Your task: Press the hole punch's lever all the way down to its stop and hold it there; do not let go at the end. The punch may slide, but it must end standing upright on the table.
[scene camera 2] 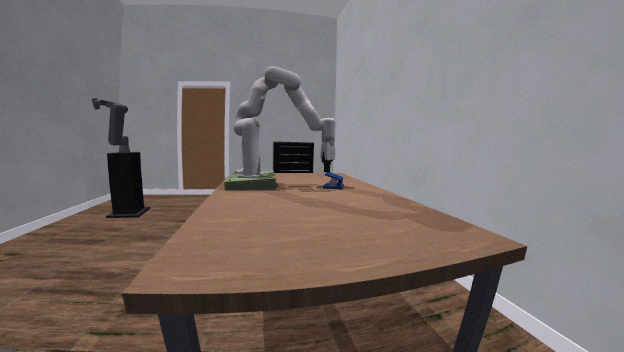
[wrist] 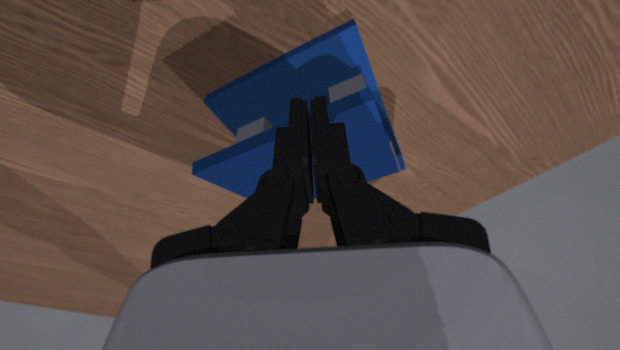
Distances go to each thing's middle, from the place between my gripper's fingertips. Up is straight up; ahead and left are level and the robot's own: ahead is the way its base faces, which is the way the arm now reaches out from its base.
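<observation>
There is the lever (wrist: 369,148), and my hand is 3 cm short of it, 2 cm above it and 4 cm to the left of it. As for the blue hole punch (wrist: 335,64), I see it 3 cm ahead of my hand, 4 cm to the right and 4 cm below.
</observation>
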